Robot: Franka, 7 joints.
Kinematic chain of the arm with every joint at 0, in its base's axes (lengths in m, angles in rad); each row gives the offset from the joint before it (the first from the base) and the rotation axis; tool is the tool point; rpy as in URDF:
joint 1: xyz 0 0 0.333 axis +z
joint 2: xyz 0 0 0 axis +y
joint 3: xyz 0 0 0.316 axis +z
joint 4: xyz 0.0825 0 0 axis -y
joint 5: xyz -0.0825 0 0.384 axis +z
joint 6: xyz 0 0 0 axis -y
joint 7: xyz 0.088 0 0 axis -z
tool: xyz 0 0 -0.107 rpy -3.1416 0 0
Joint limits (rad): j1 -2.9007..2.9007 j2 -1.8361..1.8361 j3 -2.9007..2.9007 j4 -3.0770..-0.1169 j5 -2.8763..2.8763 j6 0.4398..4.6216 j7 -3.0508..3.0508
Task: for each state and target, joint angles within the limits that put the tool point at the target. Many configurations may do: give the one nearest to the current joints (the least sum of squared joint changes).
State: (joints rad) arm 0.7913 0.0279 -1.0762 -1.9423 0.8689 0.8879 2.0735
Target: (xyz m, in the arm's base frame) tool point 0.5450 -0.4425 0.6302
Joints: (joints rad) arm 0.0086 0.6207 -1.1780 -1.1526 1.1005 1.7920 2.0735
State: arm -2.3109 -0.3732 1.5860 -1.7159 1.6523 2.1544 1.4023
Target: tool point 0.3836 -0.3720 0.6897
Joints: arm -2.1726 -0.6574 1.0101 -1.9013 1.6215 2.1933 1.4023
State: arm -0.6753 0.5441 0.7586 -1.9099 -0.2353 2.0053 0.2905
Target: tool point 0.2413 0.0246 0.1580
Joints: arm -0.7247 0.3313 0.7699 -2.6630 -0.1817 1.5461 0.2905
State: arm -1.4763 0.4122 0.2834 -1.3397 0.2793 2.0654 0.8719
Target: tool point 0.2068 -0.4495 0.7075
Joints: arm -1.4666 -0.2318 0.2445 -1.6744 0.2463 1.7043 0.8719
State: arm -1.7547 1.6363 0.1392 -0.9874 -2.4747 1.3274 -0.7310
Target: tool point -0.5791 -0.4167 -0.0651
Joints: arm -2.3572 1.6726 -0.1325 -0.8894 -2.4653 1.5084 -0.7310
